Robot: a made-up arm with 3 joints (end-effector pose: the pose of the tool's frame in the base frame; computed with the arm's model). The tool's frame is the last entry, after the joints.
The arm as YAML. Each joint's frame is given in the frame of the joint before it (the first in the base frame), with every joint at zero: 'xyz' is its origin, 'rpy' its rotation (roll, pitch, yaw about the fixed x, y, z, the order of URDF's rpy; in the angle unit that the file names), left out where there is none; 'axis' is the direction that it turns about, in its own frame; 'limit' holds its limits. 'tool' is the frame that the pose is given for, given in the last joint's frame.
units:
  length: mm
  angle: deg
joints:
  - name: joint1
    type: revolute
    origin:
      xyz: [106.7, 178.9, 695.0]
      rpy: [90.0, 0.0, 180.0]
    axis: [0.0, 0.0, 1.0]
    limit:
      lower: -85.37
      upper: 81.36
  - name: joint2
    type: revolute
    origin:
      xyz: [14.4, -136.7, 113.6]
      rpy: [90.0, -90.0, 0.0]
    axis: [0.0, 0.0, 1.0]
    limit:
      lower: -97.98
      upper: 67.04
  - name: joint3
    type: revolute
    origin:
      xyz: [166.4, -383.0, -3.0]
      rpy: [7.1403, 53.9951, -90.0]
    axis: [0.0, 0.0, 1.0]
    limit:
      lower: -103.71
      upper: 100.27
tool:
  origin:
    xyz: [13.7, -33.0, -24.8]
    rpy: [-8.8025, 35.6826, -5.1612]
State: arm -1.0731 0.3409 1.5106
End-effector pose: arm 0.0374 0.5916 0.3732 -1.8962 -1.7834 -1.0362
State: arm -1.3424 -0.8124 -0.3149
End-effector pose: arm 0.1365 0.1226 0.3183 0.4591 -2.4419 1.3063
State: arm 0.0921 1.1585 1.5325
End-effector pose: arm 0.0964 0.7172 0.6025 -2.2050 -0.2119 -0.2852
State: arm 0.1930 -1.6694 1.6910
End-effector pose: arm -0.0712 -0.1072 0.6326 -0.1596 -2.3721 1.0353
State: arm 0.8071 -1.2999 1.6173
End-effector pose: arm -0.1653 -0.0277 0.8429 -0.1768 -1.6123 0.9523
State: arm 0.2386 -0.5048 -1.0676
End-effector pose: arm -0.3011 0.2487 0.6550 1.4036 -0.7601 0.0265
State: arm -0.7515 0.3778 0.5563
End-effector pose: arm -0.0562 0.5703 0.4139 -0.8692 -2.1424 -0.5670
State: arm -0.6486 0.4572 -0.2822
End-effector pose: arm -0.0478 0.5727 0.4356 0.0942 -2.2061 -0.4493
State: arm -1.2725 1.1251 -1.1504
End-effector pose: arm 0.2279 0.6667 0.6223 -1.1447 2.7382 0.7259
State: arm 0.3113 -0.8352 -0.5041
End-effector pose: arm -0.2666 0.1177 0.6892 1.1556 -0.8758 0.3782
